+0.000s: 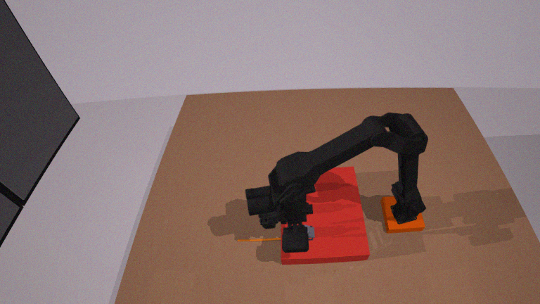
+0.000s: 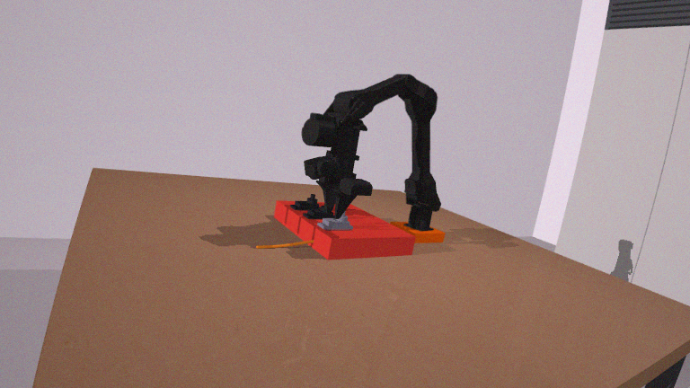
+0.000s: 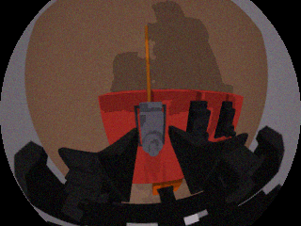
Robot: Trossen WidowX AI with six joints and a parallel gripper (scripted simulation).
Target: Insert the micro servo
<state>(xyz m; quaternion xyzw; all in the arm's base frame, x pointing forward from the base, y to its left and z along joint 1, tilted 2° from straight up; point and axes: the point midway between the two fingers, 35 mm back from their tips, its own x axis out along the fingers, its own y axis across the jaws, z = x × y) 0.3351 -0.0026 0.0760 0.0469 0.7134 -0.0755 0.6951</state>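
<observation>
The red deck is 13 cm behind my gripper tip, 5 cm to the right of it and 5 cm below it.
</observation>
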